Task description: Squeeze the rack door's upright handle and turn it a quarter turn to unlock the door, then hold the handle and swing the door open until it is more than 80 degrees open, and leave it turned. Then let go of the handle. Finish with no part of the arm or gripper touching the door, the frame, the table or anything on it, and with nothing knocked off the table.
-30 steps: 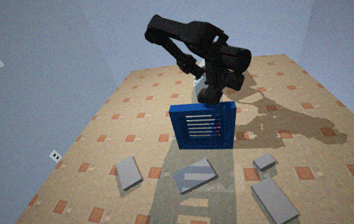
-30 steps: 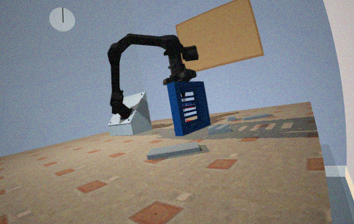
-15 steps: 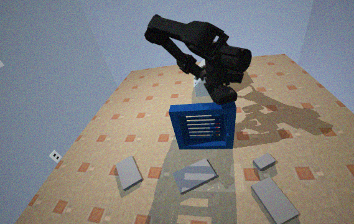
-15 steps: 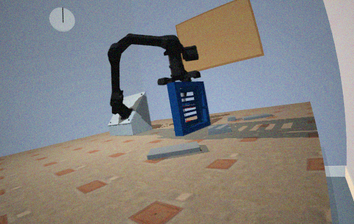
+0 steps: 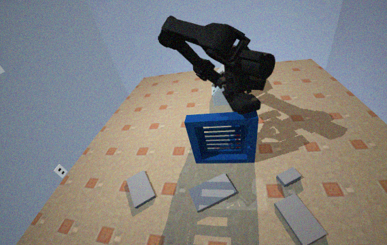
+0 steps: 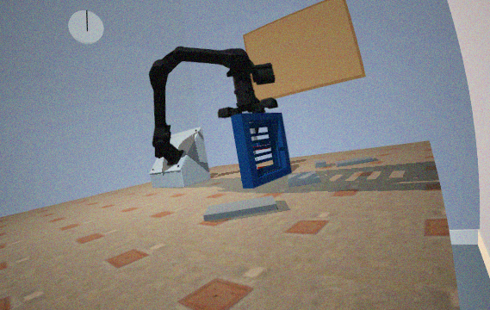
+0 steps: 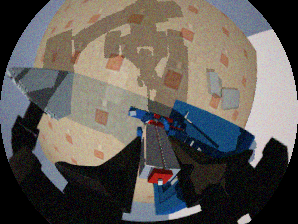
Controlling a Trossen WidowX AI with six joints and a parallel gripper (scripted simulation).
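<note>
My gripper tip is 2 cm above the red handle and 1 cm to the left of it.
</note>
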